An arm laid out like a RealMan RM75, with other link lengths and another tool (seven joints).
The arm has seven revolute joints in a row. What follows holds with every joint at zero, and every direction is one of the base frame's.
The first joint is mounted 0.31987 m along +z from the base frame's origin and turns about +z.
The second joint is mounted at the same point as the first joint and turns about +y.
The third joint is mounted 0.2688 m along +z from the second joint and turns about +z.
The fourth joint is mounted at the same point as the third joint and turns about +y.
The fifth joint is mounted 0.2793 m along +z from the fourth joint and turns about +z.
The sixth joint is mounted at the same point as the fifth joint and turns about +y.
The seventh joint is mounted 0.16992 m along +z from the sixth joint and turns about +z.
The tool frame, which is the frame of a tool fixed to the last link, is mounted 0.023 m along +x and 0.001 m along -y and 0.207 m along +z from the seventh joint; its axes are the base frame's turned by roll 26.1, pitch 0 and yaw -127.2 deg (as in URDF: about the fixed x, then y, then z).
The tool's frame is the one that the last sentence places.
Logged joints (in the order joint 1, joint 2, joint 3, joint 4, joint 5, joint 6, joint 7), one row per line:
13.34, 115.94, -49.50, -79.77, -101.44, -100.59, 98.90
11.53, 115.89, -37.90, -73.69, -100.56, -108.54, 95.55
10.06, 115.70, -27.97, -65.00, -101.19, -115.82, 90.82
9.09, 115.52, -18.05, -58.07, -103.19, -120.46, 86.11
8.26, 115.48, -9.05, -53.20, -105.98, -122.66, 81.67
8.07, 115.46, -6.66, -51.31, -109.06, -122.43, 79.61
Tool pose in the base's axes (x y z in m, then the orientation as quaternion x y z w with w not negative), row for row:
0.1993, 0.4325, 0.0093, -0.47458, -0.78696, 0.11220, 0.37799
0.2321, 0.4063, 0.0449, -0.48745, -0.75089, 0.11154, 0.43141
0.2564, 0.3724, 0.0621, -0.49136, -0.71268, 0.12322, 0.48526
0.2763, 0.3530, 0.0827, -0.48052, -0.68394, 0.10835, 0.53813
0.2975, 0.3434, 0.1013, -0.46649, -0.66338, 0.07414, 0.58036
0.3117, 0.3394, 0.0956, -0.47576, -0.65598, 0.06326, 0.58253
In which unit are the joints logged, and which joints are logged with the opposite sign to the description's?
The joints are logged in degrees. Opposite sign: none.
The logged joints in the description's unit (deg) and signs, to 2 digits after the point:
13.34, 115.94, -49.50, -79.77, -101.44, -100.59, 98.90
11.53, 115.89, -37.90, -73.69, -100.56, -108.54, 95.55
10.06, 115.70, -27.97, -65.00, -101.19, -115.82, 90.82
9.09, 115.52, -18.05, -58.07, -103.19, -120.46, 86.11
8.26, 115.48, -9.05, -53.20, -105.98, -122.66, 81.67
8.07, 115.46, -6.66, -51.31, -109.06, -122.43, 79.61

